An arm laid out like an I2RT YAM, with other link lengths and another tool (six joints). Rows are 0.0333 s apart.
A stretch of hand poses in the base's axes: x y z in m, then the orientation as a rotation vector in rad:
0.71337, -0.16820, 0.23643, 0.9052, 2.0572, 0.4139
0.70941, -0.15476, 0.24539, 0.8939, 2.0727, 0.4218
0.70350, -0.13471, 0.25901, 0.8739, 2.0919, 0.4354
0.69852, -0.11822, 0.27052, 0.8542, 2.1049, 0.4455
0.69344, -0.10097, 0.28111, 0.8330, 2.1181, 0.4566
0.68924, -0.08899, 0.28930, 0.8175, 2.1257, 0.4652
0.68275, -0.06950, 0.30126, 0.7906, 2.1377, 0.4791
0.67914, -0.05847, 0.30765, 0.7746, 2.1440, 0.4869
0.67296, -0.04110, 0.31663, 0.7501, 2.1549, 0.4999
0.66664, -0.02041, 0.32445, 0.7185, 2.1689, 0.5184
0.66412, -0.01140, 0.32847, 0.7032, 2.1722, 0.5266
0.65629, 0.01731, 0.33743, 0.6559, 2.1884, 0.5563
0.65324, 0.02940, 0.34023, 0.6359, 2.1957, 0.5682
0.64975, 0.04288, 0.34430, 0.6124, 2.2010, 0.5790
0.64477, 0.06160, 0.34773, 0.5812, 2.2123, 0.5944
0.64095, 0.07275, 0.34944, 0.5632, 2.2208, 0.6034
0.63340, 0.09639, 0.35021, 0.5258, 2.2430, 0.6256
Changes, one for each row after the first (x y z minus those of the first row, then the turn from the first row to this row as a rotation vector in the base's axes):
-0.00396, 0.01344, 0.00896, 0.0023, 0.0080, 0.0157
-0.00987, 0.03349, 0.02258, 0.0053, 0.0152, 0.0401
-0.01485, 0.04998, 0.03409, 0.0054, 0.0179, 0.0606
-0.01993, 0.06723, 0.04468, 0.0056, 0.0202, 0.0825
-0.02413, 0.07921, 0.05287, 0.0059, 0.0202, 0.0978
-0.03062, 0.09870, 0.06483, 0.0058, 0.0194, 0.1237
-0.03423, 0.10973, 0.07122, 0.0053, 0.0184, 0.1386
-0.04041, 0.12710, 0.08020, 0.0055, 0.0180, 0.1622
-0.04673, 0.14779, 0.08802, 0.0072, 0.0176, 0.1933
-0.04925, 0.15680, 0.09204, 0.0072, 0.0145, 0.2069
-0.05708, 0.18551, 0.10100, 0.0110, 0.0103, 0.2525
-0.06013, 0.19760, 0.10380, 0.0123, 0.0093, 0.2718
-0.06362, 0.21108, 0.10787, 0.0113, 0.0058, 0.2922
-0.06860, 0.22980, 0.11130, 0.0113, 0.0051, 0.3211
-0.07242, 0.24095, 0.11301, 0.0117, 0.0067, 0.3385
-0.07997, 0.26459, 0.11378, 0.0159, 0.0141, 0.3773

